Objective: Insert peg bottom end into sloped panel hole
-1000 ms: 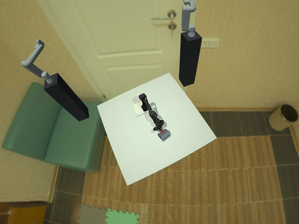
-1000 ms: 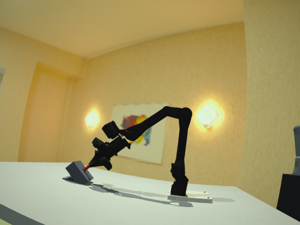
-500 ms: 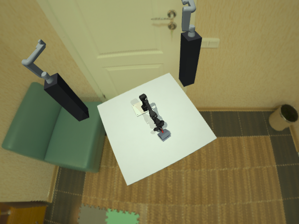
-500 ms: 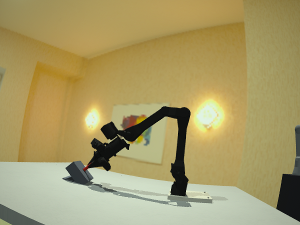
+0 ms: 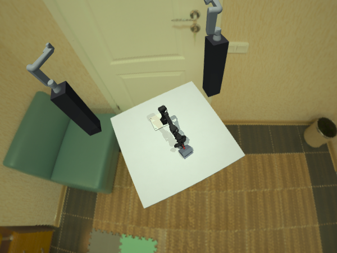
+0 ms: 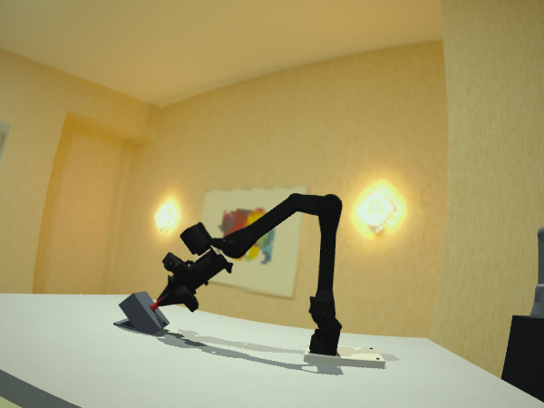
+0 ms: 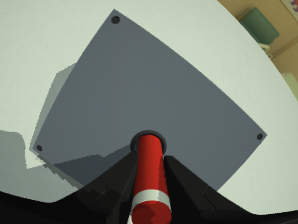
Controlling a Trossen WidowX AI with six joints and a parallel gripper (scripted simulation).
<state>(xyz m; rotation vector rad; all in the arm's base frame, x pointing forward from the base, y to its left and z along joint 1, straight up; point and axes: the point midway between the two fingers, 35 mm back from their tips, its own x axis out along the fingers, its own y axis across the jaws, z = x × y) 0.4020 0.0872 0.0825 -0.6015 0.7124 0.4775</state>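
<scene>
Right now my gripper tip is 30 mm short of the grey sloped panel, 10 mm to the right of it and 40 mm above it. From my gripper tip the other things lie so: red peg: 10 mm behind, 10 mm above.
</scene>
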